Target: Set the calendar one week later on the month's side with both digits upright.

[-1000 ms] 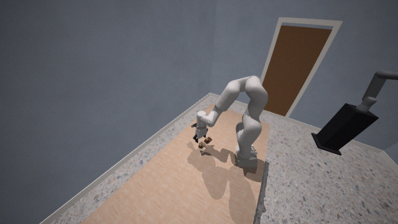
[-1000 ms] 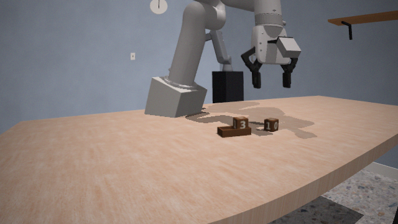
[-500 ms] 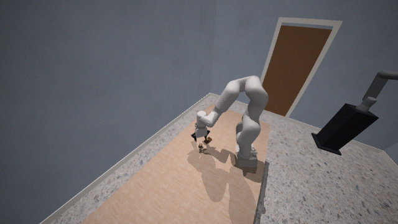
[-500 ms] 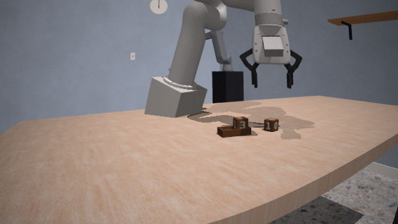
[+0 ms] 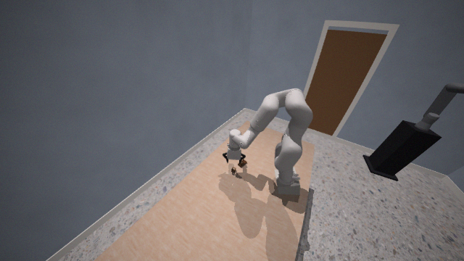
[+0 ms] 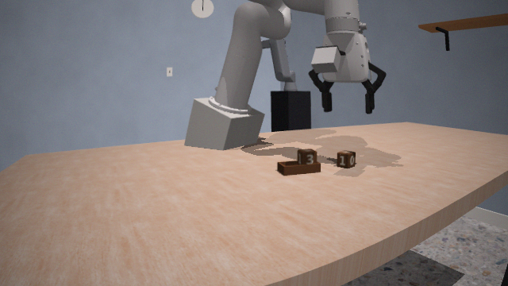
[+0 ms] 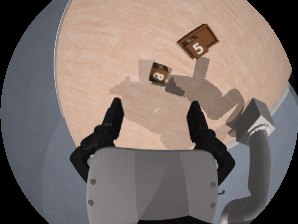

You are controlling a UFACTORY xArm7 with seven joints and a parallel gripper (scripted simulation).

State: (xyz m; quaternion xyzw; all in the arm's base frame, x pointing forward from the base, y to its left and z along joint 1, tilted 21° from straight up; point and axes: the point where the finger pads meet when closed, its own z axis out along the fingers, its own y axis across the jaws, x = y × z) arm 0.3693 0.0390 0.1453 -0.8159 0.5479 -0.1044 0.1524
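Right now my hand is 11 cm above the cube. Also, from my hand: brown wooden tray: 4 cm behind, 10 cm to the right, 11 cm below.
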